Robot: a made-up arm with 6 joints.
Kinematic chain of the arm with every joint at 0, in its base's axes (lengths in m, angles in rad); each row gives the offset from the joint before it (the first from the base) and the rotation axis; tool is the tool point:
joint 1: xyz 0 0 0.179 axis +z
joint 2: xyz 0 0.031 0 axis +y
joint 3: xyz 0 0 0.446 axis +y
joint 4: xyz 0 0 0.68 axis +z
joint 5: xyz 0 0 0 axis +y
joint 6: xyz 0 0 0.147 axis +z
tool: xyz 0 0 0
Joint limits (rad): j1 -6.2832..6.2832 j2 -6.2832..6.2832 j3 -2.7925..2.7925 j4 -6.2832..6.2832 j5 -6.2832..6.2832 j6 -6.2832..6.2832
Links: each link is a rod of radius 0.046 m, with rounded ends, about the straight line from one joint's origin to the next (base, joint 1, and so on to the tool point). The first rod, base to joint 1, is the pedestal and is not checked.
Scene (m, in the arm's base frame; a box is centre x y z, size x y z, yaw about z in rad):
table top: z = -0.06
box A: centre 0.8 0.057 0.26 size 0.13 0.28 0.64 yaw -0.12
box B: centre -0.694 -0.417 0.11 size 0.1 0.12 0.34 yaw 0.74
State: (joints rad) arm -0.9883 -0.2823 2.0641 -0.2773 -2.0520 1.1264
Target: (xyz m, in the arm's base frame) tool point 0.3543 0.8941 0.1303
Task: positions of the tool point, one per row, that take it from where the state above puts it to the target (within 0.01 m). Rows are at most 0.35 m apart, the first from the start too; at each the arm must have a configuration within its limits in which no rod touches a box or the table.
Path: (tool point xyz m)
1: 0.4487 -0.3506 0.6903
2: 0.5581 -0.2836 0.7748
3: 0.6488 -0.1836 0.8537
4: 0.7114 -0.0565 0.9260
5: 0.7385 0.0890 0.9906
6: 0.8144 0.3280 0.7949
7: 0.7652 0.5810 0.5770
8: 0.5994 0.7862 0.3507
9: 0.3543 0.8941 0.1303

